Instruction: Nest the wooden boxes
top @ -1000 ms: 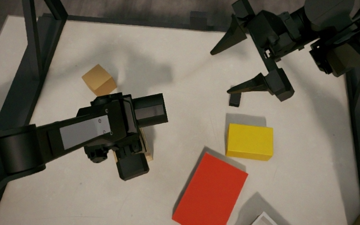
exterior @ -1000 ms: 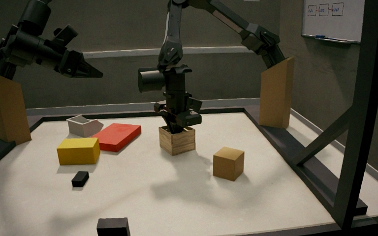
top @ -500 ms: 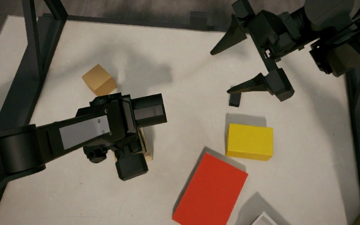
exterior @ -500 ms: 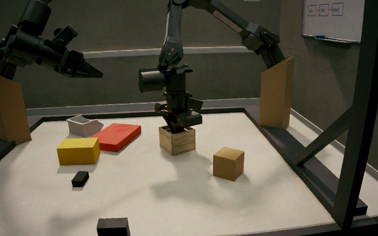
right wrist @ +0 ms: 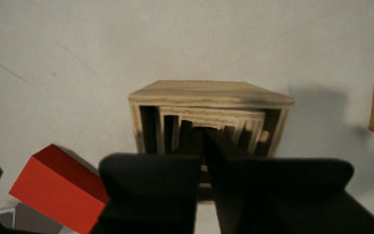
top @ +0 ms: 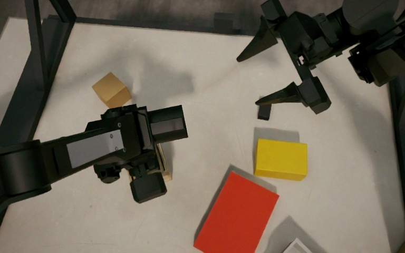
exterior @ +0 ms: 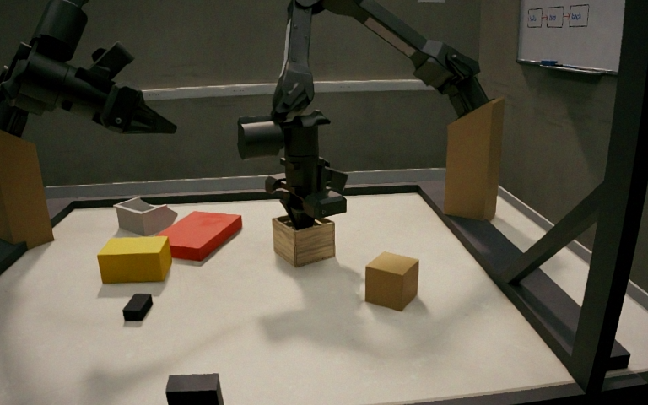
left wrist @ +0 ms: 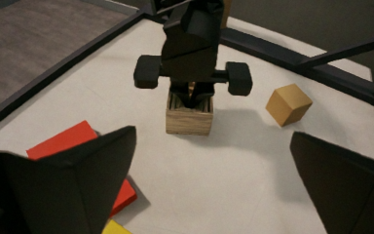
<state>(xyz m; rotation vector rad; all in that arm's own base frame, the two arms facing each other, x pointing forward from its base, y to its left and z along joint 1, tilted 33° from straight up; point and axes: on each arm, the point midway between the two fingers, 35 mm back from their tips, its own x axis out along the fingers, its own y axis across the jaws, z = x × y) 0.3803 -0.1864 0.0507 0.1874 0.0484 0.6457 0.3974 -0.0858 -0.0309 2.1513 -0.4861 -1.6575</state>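
Right now the smallest wooden box is 40 mm below my right hand. From my right hand the other things lie so: tan cube (170 mm behind, 120 mm to the right, 30 mm below); then red slab (210 mm to the left, 90 mm ahead, 50 mm below); then biggest wooden box (40 mm below).
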